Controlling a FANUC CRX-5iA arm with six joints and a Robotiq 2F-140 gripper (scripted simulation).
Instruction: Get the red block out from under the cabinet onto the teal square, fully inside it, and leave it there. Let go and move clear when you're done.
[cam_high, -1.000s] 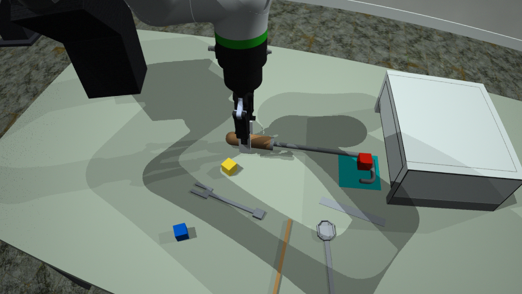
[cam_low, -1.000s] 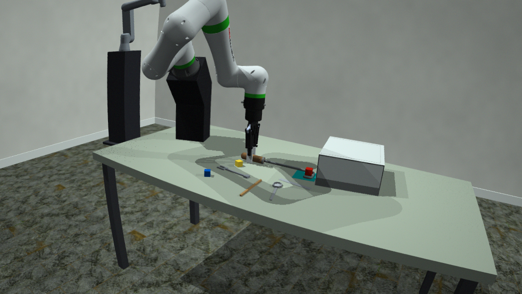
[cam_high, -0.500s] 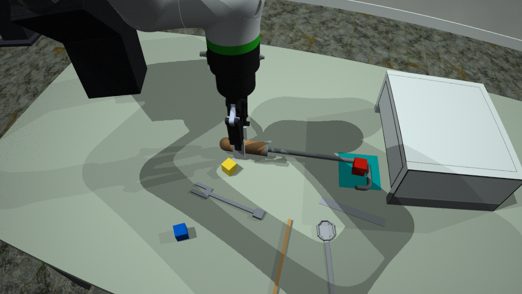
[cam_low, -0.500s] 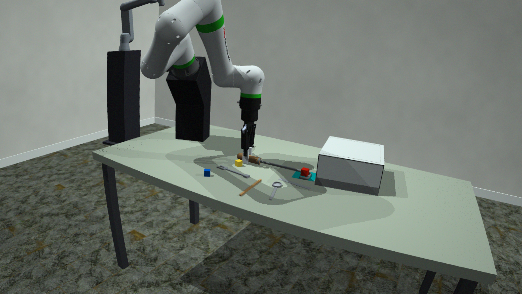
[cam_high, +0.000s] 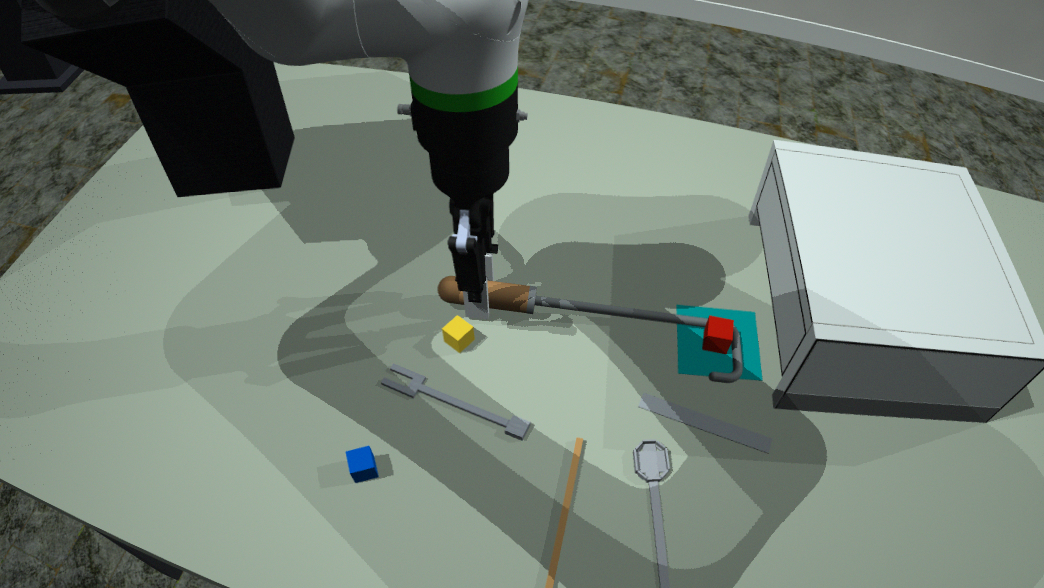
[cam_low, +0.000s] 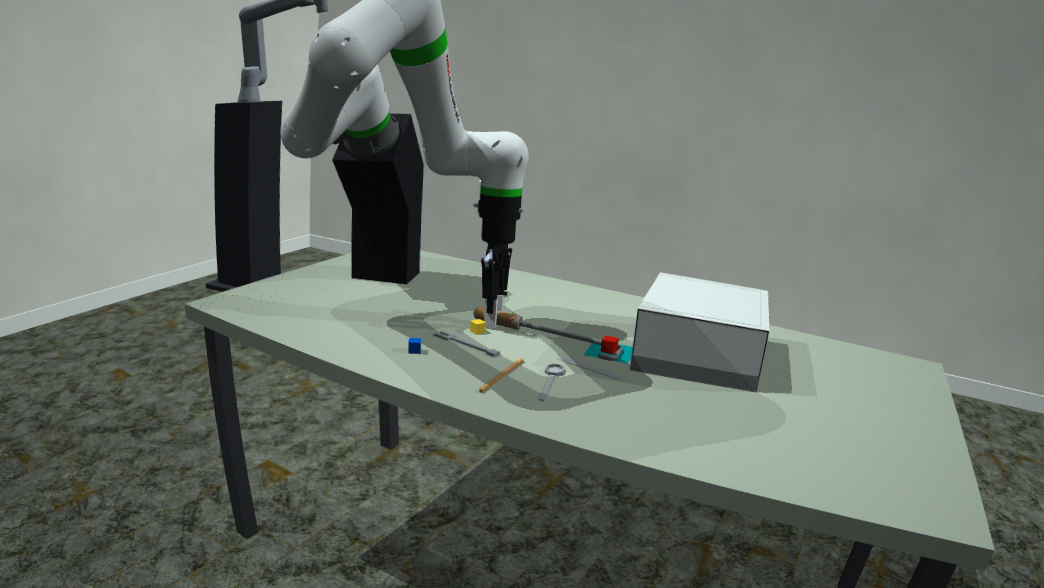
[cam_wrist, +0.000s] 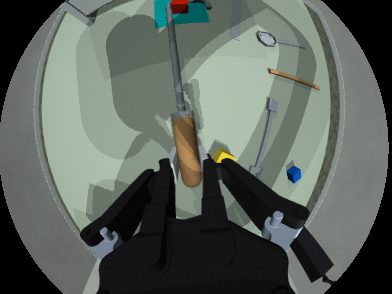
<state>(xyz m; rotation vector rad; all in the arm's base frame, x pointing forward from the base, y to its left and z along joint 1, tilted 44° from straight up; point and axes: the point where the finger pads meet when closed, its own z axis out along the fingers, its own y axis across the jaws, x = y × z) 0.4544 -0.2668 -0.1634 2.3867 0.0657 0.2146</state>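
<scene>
My hand is 5 cm to the left of the yellow cube, 3 cm above it and 2 cm past it. The rest, counted from my hand: wooden stick 25 cm to the right, 12 cm ahead, 3 cm below; blue cube 23 cm to the right, 9 cm behind, 3 cm below; grey fork tool 14 cm to the right, 3 cm below, 1 cm behind.
</scene>
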